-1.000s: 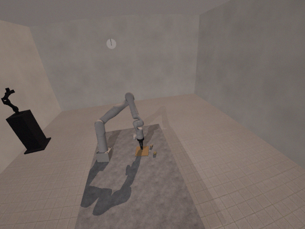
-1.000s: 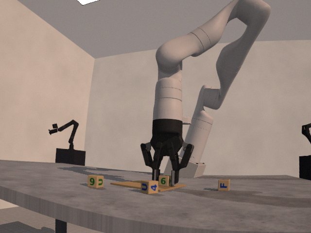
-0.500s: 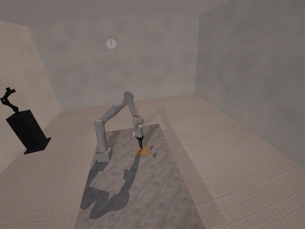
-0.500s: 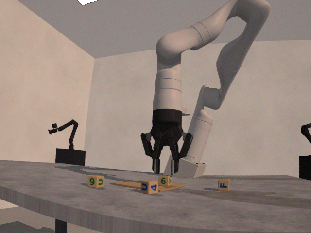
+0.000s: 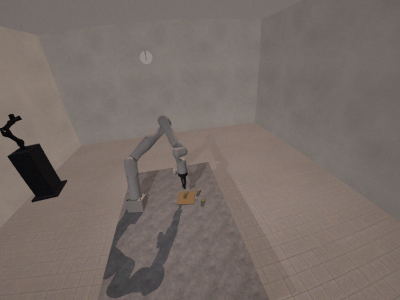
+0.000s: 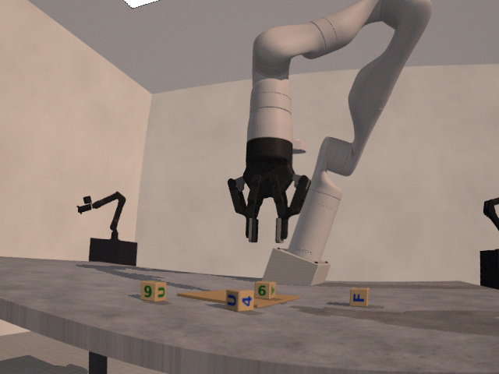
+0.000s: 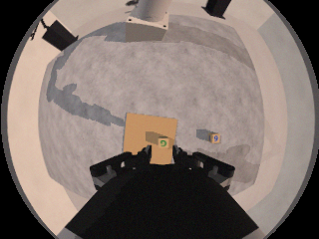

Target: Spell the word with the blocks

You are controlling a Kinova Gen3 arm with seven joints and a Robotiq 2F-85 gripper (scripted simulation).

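Now: hand 110 mm short of the E block, 130 mm to the left of it and 90 mm above it. The rest, counted from my hand: F block: 30 mm ahead, 140 mm to the left, 90 mm below; mat: 40 mm to the right, 110 mm below.
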